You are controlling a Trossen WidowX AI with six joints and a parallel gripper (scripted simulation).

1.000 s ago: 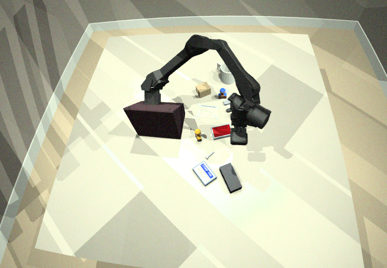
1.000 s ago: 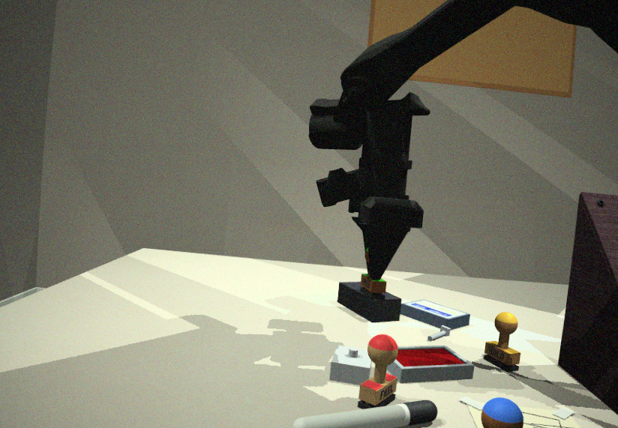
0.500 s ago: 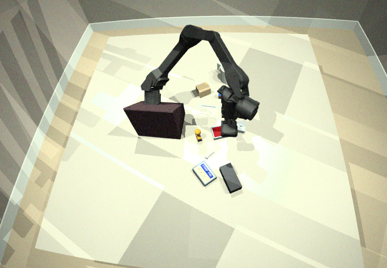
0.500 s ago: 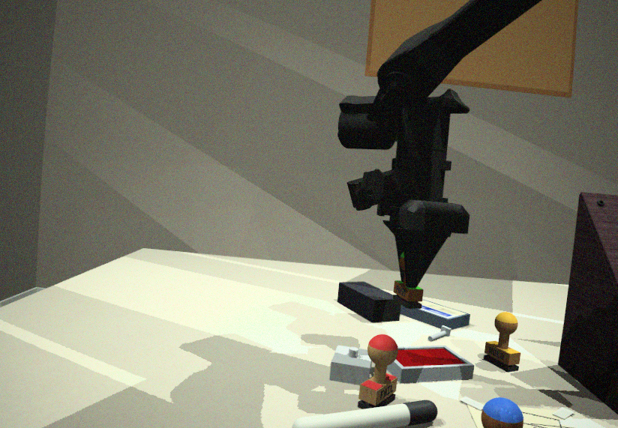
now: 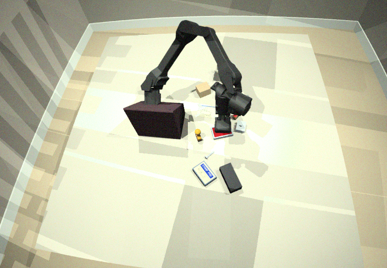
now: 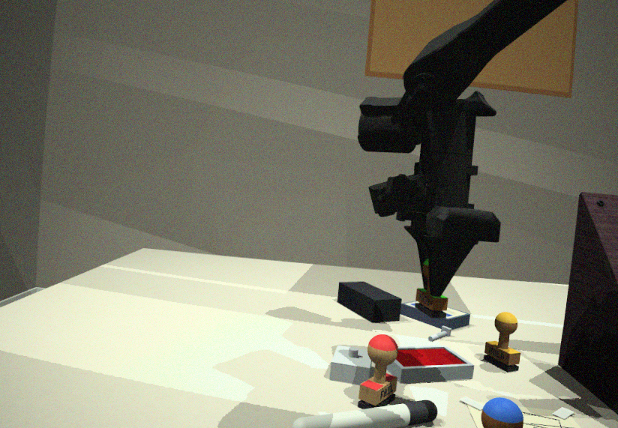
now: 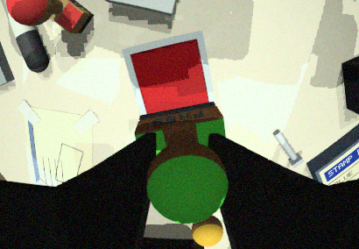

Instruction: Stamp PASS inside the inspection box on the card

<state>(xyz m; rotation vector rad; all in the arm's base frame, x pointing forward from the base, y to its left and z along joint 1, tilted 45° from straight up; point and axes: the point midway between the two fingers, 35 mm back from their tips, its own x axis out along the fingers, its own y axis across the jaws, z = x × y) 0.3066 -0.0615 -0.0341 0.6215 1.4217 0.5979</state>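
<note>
The red ink pad lies 8 cm below my gripper tip. From my gripper tip the other things lie so: green-knobbed stamp right at my gripper tip; grey block 9 cm ahead, 3 cm to the left, 7 cm below; yellow stamp 10 cm behind, 3 cm to the right, 7 cm below.
</note>
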